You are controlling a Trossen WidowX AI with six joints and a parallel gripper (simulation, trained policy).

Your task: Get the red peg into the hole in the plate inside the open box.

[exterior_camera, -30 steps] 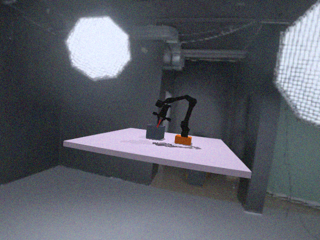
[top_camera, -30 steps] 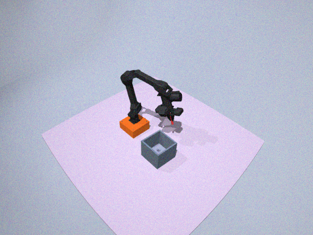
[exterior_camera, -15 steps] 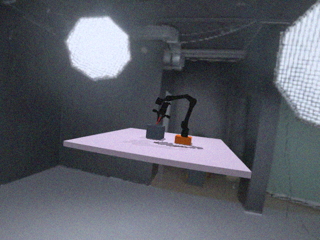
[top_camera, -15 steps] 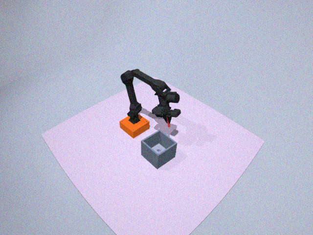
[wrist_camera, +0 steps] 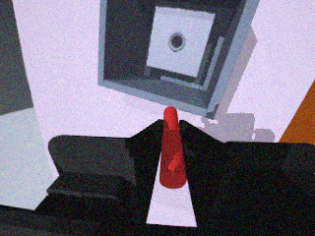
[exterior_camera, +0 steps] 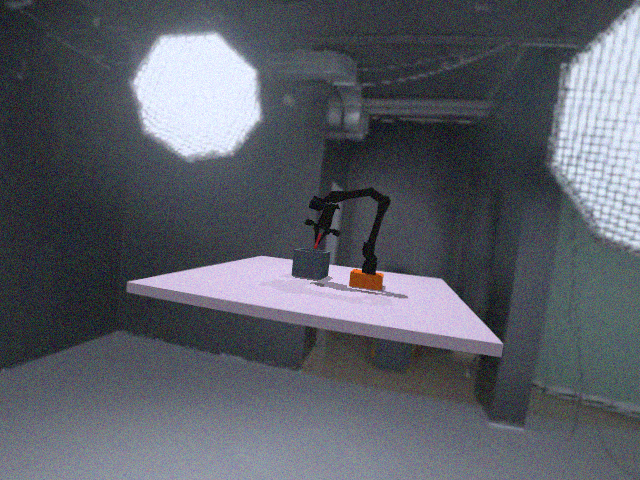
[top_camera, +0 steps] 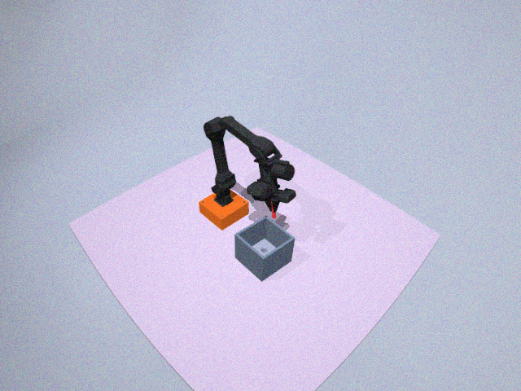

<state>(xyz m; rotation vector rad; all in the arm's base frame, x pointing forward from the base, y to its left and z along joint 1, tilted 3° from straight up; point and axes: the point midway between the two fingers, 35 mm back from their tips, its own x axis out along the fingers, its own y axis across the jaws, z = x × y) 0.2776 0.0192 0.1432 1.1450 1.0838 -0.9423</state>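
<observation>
The light plate lies 4 cm ahead of my gripper tip, 8 cm to the right of it and 14 cm below it. The rest, counted from my gripper tip: red peg: 1 cm above.
</observation>
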